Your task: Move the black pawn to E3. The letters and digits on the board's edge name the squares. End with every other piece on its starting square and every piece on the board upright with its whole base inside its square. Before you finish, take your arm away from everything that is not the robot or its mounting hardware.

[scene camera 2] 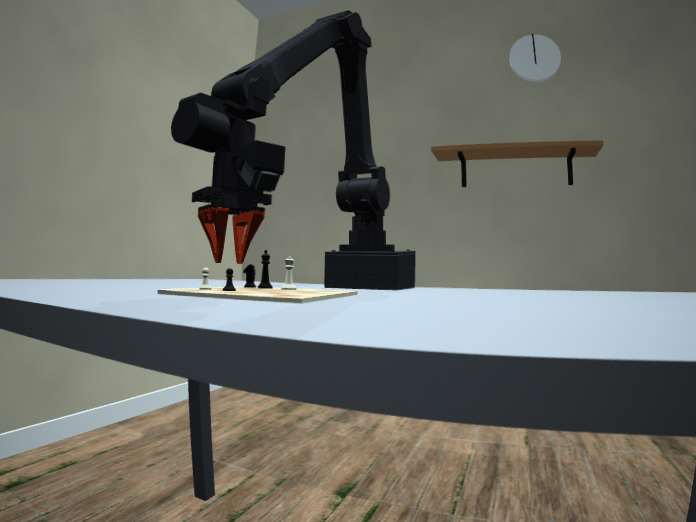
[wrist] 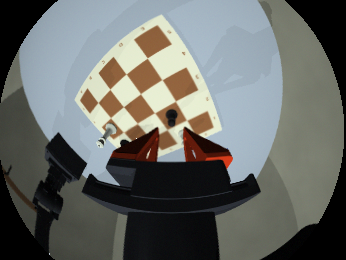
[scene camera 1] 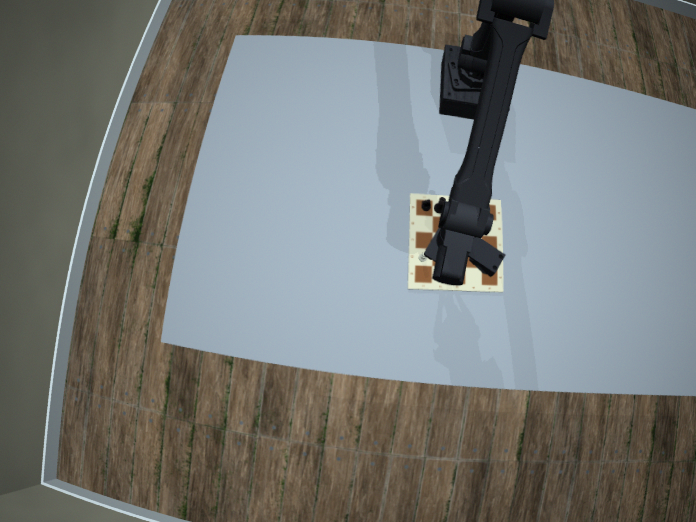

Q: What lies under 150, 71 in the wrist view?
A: A chessboard.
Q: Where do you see a chessboard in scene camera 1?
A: At 423, 224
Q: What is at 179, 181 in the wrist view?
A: My gripper.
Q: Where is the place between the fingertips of my gripper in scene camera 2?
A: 229, 263
